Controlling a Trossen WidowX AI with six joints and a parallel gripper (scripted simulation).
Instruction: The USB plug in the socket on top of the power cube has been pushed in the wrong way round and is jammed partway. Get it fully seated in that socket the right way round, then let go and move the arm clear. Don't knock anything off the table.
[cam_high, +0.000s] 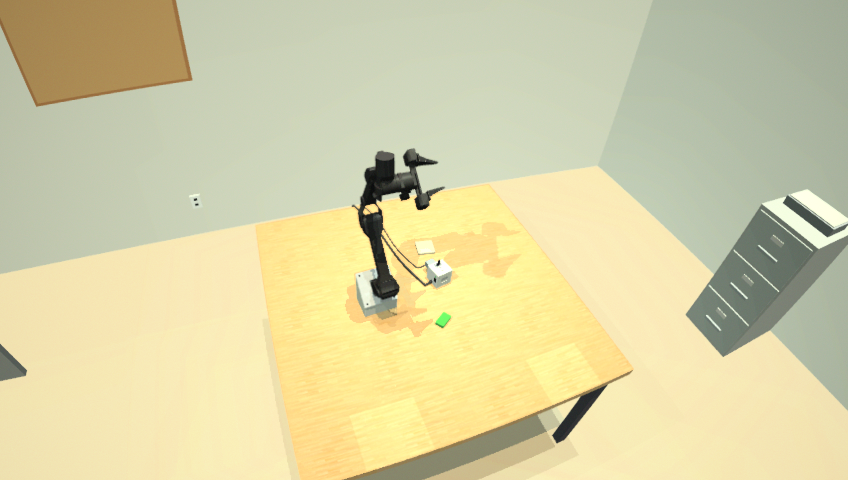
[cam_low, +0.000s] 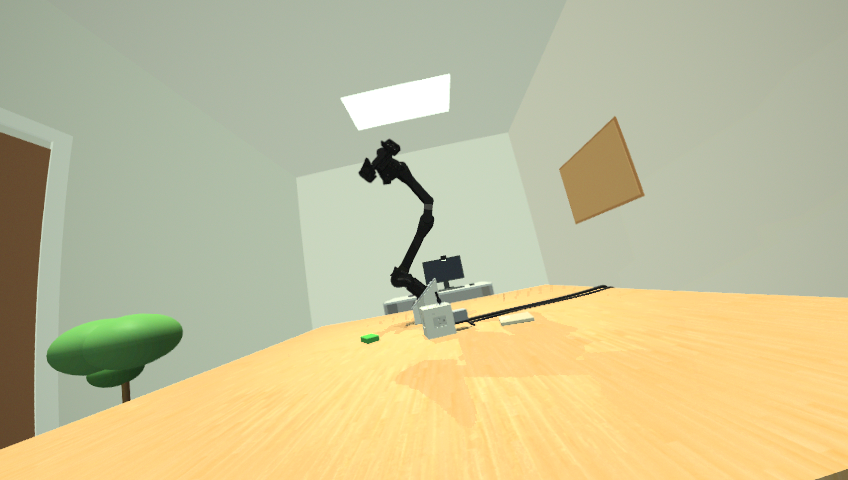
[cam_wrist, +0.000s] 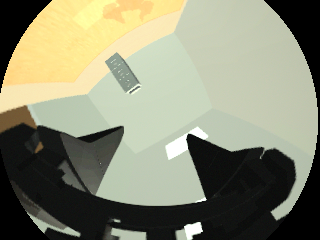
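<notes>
Now: the dark USB plug 54 cm below my gripper tip, 12 cm to the left of it and 11 cm ahead of it. From my gripper tip the other things lie so: flat white pad (63 cm below, 30 cm to the left, 15 cm ahead); then green block (63 cm below, 11 cm to the right, 2 cm ahead).
</notes>
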